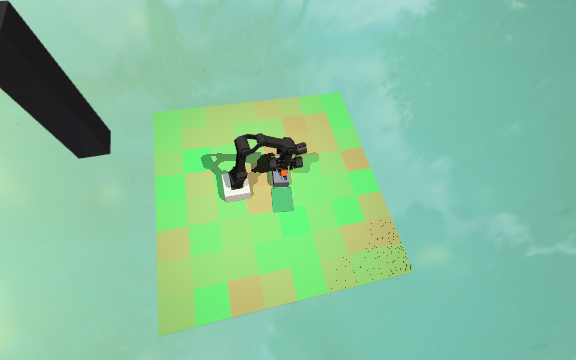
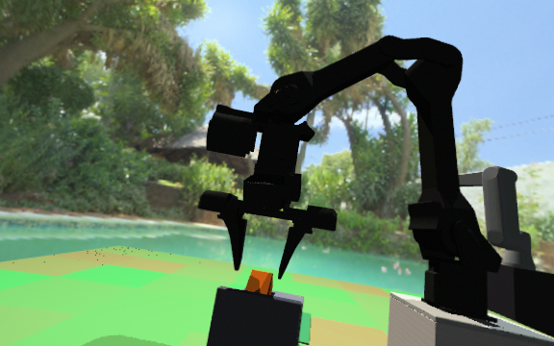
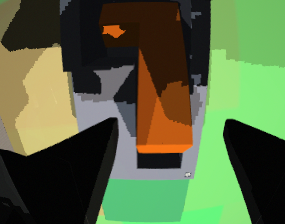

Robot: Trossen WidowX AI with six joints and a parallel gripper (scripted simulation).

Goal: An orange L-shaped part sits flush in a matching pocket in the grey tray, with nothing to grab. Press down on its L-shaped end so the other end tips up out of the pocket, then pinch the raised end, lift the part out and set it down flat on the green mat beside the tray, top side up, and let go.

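My gripper tip is 50 mm above the orange L-shaped part, 40 mm to the right of it and 10 mm past it. Also, from my gripper tip: green mat (140 mm to the right, 110 mm below, 40 mm behind).
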